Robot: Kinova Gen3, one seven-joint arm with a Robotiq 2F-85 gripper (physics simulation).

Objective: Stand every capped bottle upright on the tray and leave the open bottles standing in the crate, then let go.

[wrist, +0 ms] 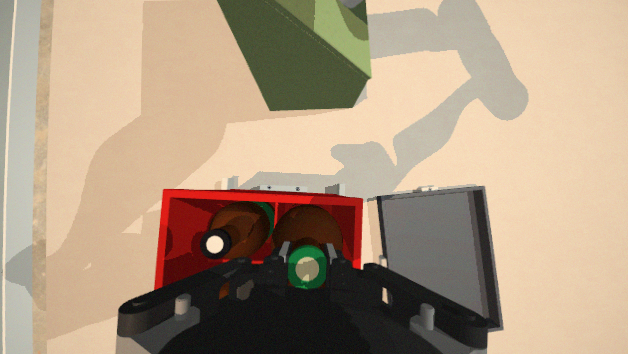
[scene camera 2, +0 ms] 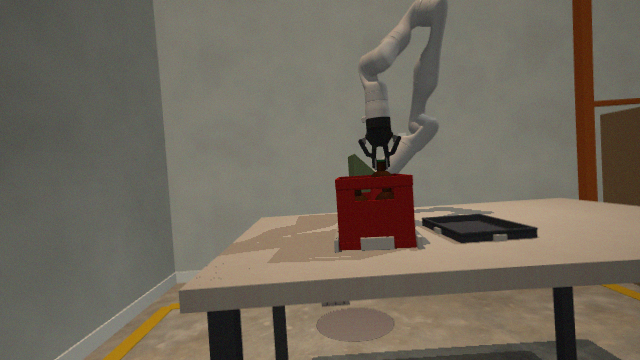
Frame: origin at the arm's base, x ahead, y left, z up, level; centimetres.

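Seen in the pictures: gripper, fingertip midpoint: (wrist: 307,254) (scene camera 2: 381,169).
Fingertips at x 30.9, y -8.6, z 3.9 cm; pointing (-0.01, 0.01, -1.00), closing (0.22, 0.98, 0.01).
Note:
A point is followed by its place in that frame.
My gripper (scene camera 2: 381,164) @[z 3.9, x 30.9, y -8.6 cm] (wrist: 307,254) @[z 3.9, x 30.9, y -8.6 cm] is shut on the neck of a brown bottle (scene camera 2: 381,173) @[z 2.9, x 33.3, y -9.4 cm] (wrist: 307,225) @[z 3.2, x 28.6, y -8.2 cm] with a green ring and pale centre on top. This bottle is upright, its shoulder just above the rim of the red crate (scene camera 2: 375,220) @[z -8.1, x 51.9, y -17.7 cm] (wrist: 190,194) @[z 2.5, x 24.2, y -18.4 cm] and its lower part inside. Another brown bottle (wrist: 245,225) @[z -2.6, x 28.5, y -15.6 cm] with a black ring and white centre on top stands in the crate's left part in the wrist view. Brown glass shows through the crate's handle hole. The dark tray (scene camera 2: 520,234) @[z -13.9, x 54.9, y 17.7 cm] (wrist: 485,250) @[z -13.6, x 41.8, y 22.3 cm] lies right of the crate; no bottle shows on it.
A green angular box (scene camera 2: 358,166) @[z 5.6, x 10.0, y -10.7 cm] (wrist: 300,65) @[z -1.8, x 10.6, y -6.1 cm] stands behind the crate. Light brackets (scene camera 2: 377,243) @[z -13.4, x 53.1, y -17.9 cm] sit at the crate's foot on the table (scene camera 2: 300,272) @[z -15.1, x 63.8, y -37.1 cm]. A divider (wrist: 276,215) @[z -5.7, x 28.3, y -12.4 cm] runs inside the crate. The crate's near part is hidden by the gripper in the wrist view.

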